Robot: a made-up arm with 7 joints. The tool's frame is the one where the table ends. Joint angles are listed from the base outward.
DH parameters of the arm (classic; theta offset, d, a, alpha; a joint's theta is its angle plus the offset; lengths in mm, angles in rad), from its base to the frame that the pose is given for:
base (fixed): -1.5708 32 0 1.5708
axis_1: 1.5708 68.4 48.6 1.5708
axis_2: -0.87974 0 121.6 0
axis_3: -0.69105 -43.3 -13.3 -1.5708
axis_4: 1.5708 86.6 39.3 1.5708
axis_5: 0 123.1 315.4 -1.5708
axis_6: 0 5.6 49.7 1.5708
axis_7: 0 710 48.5 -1.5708
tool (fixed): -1.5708 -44.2 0 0
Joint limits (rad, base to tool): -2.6..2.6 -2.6..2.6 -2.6..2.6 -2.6..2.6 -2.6..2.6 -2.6..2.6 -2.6..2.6
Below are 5 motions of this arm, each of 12 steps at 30 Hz.
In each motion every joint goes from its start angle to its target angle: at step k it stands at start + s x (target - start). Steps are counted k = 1, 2, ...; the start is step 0. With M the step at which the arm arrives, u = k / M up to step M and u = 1 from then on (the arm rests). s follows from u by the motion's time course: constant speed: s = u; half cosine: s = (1 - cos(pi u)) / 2; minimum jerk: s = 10 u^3 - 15 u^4 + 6 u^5.
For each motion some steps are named. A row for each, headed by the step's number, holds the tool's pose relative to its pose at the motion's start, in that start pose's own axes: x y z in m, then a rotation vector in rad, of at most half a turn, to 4 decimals.
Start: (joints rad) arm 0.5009 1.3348 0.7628 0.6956 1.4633 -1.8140 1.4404
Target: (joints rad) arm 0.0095 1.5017 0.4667 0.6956 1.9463 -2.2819 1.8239
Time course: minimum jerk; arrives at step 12
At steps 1, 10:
1: 0.0005 -0.0006 0.0023 0.0034 -0.0036 -0.0028
10: -0.1026 -0.2028 0.3556 0.5873 -0.6514 -0.5165

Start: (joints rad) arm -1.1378 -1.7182 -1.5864 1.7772 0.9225 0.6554 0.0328
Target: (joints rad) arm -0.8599 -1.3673 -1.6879 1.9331 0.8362 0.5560 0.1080
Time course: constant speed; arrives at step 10
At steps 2, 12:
2: -0.0225 0.0425 -0.0823 -0.0445 0.0521 0.0356
12: -0.1452 0.1159 -0.4012 -0.2549 0.2394 0.1434

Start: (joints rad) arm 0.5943 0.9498 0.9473 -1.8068 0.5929 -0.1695 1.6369
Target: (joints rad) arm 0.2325 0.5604 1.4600 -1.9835 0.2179 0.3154 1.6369
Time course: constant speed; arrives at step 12
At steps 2, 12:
2: 0.0273 0.0305 -0.0076 -0.0298 0.0193 0.0612
12: 0.1642 0.1330 0.0151 -0.2248 0.0634 0.2644

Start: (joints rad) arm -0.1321 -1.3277 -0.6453 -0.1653 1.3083 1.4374 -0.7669
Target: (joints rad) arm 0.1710 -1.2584 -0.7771 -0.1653 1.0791 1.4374 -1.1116
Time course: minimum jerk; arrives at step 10
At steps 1, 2, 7, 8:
1: 0.0000 -0.0009 -0.0017 -0.0052 0.0014 -0.0004
2: 0.0001 -0.0063 -0.0117 -0.0351 0.0098 -0.0027
7: -0.0165 -0.1250 -0.1612 -0.4909 0.1585 -0.0347
8: -0.0215 -0.1452 -0.1796 -0.5499 0.1810 -0.0380

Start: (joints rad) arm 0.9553 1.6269 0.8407 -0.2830 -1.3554 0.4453 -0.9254
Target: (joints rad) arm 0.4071 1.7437 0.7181 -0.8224 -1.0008 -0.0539 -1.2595
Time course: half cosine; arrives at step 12
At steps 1, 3, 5, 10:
1: 0.0019 0.0027 -0.0161 -0.0005 0.0189 0.0024
3: 0.0073 0.0226 -0.1419 -0.0081 0.1659 0.0215
5: -0.0246 0.0531 -0.3679 -0.0359 0.4325 0.0576
10: -0.3517 0.0714 -0.8726 -0.1718 1.1531 0.1703

